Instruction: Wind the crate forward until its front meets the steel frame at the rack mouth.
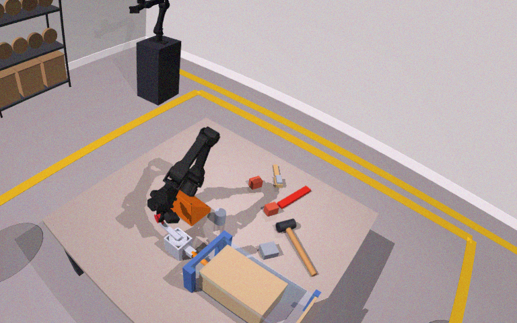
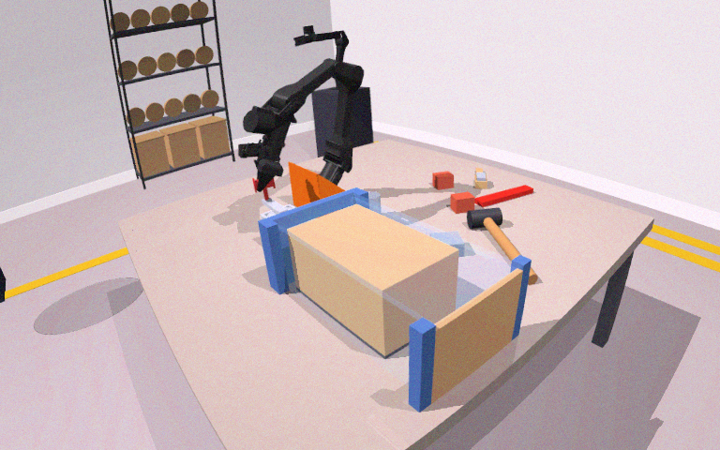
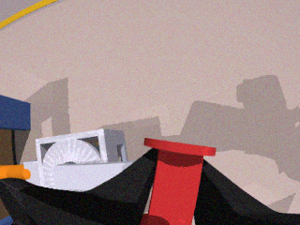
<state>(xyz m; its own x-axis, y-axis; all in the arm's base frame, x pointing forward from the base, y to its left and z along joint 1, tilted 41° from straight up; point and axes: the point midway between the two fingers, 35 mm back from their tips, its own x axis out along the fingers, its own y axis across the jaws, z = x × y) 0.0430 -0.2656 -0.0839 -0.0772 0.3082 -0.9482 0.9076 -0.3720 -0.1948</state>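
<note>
Right now my gripper tip is 50 mm short of the winch handle, 30 mm above it and 10 mm to the right of it. Round my gripper tip: red knob (20 mm to the left, 10 mm ahead); grey hand winch (100 mm below, 90 mm ahead); blue steel frame (270 mm ahead, 30 mm below, 10 mm to the right).
</note>
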